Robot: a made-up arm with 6 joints. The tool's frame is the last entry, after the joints.
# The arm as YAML. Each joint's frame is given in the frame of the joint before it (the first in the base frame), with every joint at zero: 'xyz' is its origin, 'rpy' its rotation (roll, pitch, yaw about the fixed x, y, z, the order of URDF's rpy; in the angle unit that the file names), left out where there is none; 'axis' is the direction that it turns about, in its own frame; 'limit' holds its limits. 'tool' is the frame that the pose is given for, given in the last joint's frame.
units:
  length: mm
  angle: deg
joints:
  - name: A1
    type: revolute
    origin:
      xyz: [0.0, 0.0, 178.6]
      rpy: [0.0, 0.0, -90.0]
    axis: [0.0, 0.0, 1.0]
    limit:
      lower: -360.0
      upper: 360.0
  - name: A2
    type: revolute
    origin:
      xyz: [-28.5, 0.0, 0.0]
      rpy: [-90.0, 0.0, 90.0]
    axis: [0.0, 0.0, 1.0]
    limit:
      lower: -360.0
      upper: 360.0
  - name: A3
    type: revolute
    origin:
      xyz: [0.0, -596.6, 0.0]
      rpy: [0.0, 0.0, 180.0]
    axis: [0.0, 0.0, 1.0]
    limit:
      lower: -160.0
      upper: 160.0
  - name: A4
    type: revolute
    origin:
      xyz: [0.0, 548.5, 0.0]
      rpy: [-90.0, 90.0, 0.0]
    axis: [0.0, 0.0, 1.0]
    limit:
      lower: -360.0
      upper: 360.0
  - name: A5
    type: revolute
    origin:
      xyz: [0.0, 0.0, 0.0]
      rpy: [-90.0, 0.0, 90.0]
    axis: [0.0, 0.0, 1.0]
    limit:
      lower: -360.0
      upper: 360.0
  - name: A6
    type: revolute
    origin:
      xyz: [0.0, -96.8, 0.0]
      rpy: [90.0, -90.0, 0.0]
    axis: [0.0, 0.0, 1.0]
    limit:
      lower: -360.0
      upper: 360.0
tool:
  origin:
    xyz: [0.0, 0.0, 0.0]
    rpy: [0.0, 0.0, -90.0]
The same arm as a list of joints. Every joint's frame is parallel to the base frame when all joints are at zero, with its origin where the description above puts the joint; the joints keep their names.
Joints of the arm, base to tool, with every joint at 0 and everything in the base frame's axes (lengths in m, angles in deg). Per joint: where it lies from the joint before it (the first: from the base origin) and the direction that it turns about. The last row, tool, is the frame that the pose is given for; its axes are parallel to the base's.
A1: axis 0 0 1 offset 0 0 0.1786
A2: axis 0 1 0 offset 0 0.0285 0
A3: axis 0 1 0 offset 0 0 0.5966
A4: axis 0 0 1 offset 0 0 0.5485
A5: axis 0 1 0 offset 0 0 0
A6: axis 0 0 1 offset 0 0 0.0968
tool: offset 0 0 0
Joint limits (deg, base to tool): -360..360 -360..360 -160..160 -360..360 -360..360 -360..360

